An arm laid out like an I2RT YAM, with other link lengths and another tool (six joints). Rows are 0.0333 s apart.
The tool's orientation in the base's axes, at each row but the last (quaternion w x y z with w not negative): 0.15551, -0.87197, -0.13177, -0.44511; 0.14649, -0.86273, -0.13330, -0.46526; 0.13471, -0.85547, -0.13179, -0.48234; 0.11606, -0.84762, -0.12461, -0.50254; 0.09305, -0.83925, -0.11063, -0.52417; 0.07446, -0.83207, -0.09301, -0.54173; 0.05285, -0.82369, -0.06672, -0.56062; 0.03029, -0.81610, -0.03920, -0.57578; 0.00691, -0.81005, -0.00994, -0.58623; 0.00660, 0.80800, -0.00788, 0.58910; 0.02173, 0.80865, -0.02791, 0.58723; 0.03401, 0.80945, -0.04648, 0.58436; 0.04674, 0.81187, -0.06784, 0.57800
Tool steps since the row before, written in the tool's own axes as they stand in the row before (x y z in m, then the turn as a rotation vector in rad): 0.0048, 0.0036, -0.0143, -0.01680, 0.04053, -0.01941; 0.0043, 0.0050, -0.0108, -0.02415, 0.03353, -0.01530; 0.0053, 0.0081, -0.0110, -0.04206, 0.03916, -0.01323; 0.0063, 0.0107, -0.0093, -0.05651, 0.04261, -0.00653; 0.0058, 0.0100, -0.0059, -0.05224, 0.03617, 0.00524; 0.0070, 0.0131, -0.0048, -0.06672, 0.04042, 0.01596; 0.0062, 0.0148, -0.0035, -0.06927, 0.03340, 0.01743; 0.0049, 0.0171, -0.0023, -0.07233, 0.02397, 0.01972; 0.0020, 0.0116, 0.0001, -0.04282, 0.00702, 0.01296; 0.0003, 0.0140, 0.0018, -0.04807, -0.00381, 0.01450; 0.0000, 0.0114, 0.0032, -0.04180, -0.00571, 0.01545; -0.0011, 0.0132, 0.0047, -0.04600, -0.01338, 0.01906; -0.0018, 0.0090, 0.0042, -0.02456, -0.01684, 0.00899
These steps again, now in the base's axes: -0.0065, -0.0084, 0.0113, -0.00891, -0.04624, -0.00919; -0.0041, -0.0083, 0.0086, -0.01224, -0.03893, -0.01663; -0.0032, -0.0110, 0.0092, -0.01756, -0.04513, -0.03366; -0.0012, -0.0125, 0.0091, -0.01762, -0.04759, -0.04977; 0.0002, -0.0107, 0.0074, -0.00751, -0.03784, -0.05076; 0.0016, -0.0133, 0.0080, -0.00272, -0.04063, -0.06842; 0.0015, -0.0148, 0.0069, -0.00349, -0.03360, -0.07125; 0.0012, -0.0171, 0.0053, -0.00329, -0.02409, -0.07486; 0.0010, -0.0116, 0.0019, -0.00090, -0.00706, -0.04472; 0.0015, -0.0140, -0.0002, -0.00082, 0.00376, -0.05021; 0.0022, -0.0116, -0.0010, 0.00215, 0.00547, -0.04454; 0.0026, -0.0136, -0.0025, 0.00512, 0.01284, -0.04967; 0.0019, -0.0094, -0.0031, 0.00322, 0.01660, -0.02611
